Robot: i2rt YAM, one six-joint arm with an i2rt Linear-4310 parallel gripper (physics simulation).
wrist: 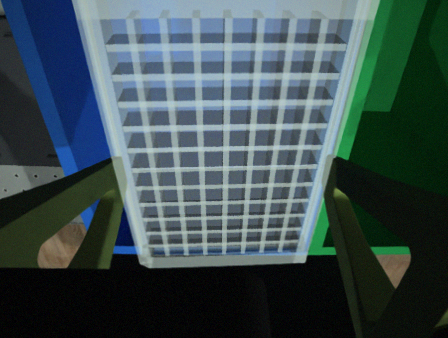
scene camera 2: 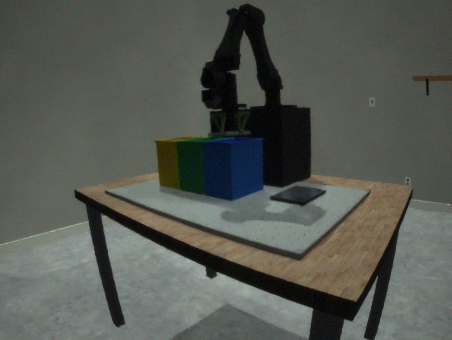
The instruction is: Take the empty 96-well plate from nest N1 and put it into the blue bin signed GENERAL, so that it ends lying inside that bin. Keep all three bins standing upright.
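Where they show: gripper, fingertip midpoint: [wrist: 224, 168] [scene camera 2: 231, 134]; arm's base at its link origin: [scene camera 2: 273, 108].
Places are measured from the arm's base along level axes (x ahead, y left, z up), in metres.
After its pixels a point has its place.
Note:
My gripper [scene camera 2: 231, 130] {x 0.276, y 0.018, z -0.091 m} [wrist: 224, 168] {x 0.276, y 0.018, z -0.091 m} is shut on the clear 96-well plate [scene camera 2: 228, 133] {x 0.331, y 0.060, z -0.085 m} [wrist: 227, 77] {x 0.318, y 0.019, z -0.082 m}, with one finger at each long side. The plate looks level and is just above the bin rims. In the wrist view it covers much of the blue bin [scene camera 2: 233, 170] {x 0.354, y 0.097, z -0.196 m} [wrist: 82, 100] {x 0.281, y 0.090, z -0.135 m}, and its right edge runs along the rim beside the green bin [scene camera 2: 190, 167] {x 0.376, y -0.086, z -0.200 m} [wrist: 400, 165] {x 0.211, y -0.130, z -0.192 m}. The yellow bin [scene camera 2: 167, 164] {x 0.385, y -0.218, z -0.200 m} stands at the far end of the row. All three bins are upright. The GENERAL sign is not readable. The dark nest pad [scene camera 2: 298, 195] {x 0.230, y 0.255, z -0.278 m} [wrist: 25, 110] {x 0.194, y 0.219, z -0.278 m} bears no plate.
The bins and the pad stand on a grey perforated board [scene camera 2: 270, 235] {x 0.504, y 0.348, z -0.292 m} on the wooden table [scene camera 2: 345, 280] {x 0.570, y 0.558, z -0.303 m}. A black block [scene camera 2: 295, 145] {x 0.012, y 0.111, z -0.149 m} stands behind the blue bin, under the arm's base. The blue and green bins stand side by side, rims close together.

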